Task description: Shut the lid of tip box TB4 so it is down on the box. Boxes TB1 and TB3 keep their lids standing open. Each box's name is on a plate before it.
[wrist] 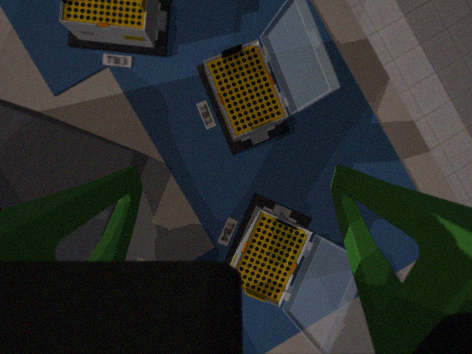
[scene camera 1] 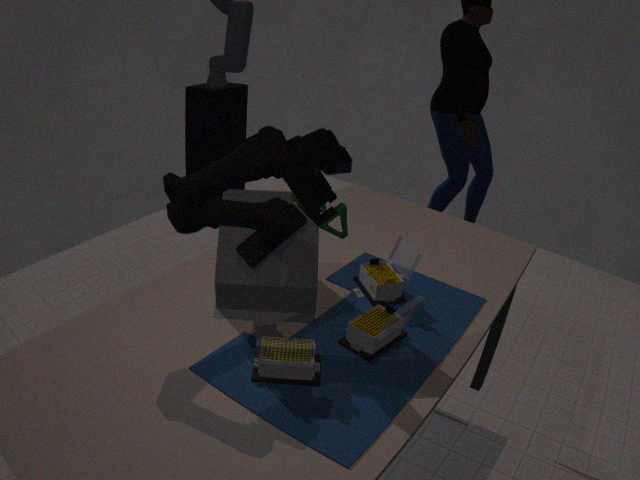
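Where they show: gripper, fingertip midpoint: (wrist: 236, 176) (scene camera 1: 335, 227); arm's base at its link origin: (scene camera 1: 271, 235).
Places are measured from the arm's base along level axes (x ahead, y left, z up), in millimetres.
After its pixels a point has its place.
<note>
Tip box TB4 (scene camera 1: 286, 369) @[x 265, y -270, z -140 mm] (wrist: 272, 257) has a yellow rack, with its name plate (wrist: 228, 231) @[x 203, y -180, z -176 mm] beside it. Its clear lid (scene camera 1: 285, 344) @[x 285, y -304, z -34 mm] (wrist: 322, 287) @[x 280, y -294, z -81 mm] stands open on the side away from the plate; in the scene view the rack shows through it. Box TB1 (scene camera 1: 373, 333) @[x 359, y -54, z -120 mm] (wrist: 247, 92) @[x 340, y -11, z -121 mm] has its clear lid (scene camera 1: 409, 308) @[x 426, y -22, z -36 mm] (wrist: 302, 60) @[x 413, y -23, z -74 mm] open. Box TB3 (scene camera 1: 381, 284) @[x 268, y 150, z -117 mm] (wrist: 102, 34) @[x 203, y 182, z -144 mm] has its lid (scene camera 1: 405, 256) @[x 278, y 270, z -75 mm] open in the scene view. My gripper (scene camera 1: 324, 219) @[x 253, y -99, z 140 mm] (wrist: 236, 176) @[x 253, y -99, z 140 mm] is open and empty, high above the table; one finger is mostly hidden in the scene view.
The boxes stand on a blue mat (scene camera 1: 343, 439) @[x 465, y -342, z -178 mm] (wrist: 175, 130) @[x 218, y 9, z -178 mm] on a beige table (scene camera 1: 103, 372) @[x -73, y -555, z -181 mm]. My arm's grey base block (scene camera 1: 266, 297) @[x 52, y -82, z -135 mm] stands left of the mat. A person (scene camera 1: 462, 72) and another arm on a black pedestal (scene camera 1: 214, 129) are behind the table.
</note>
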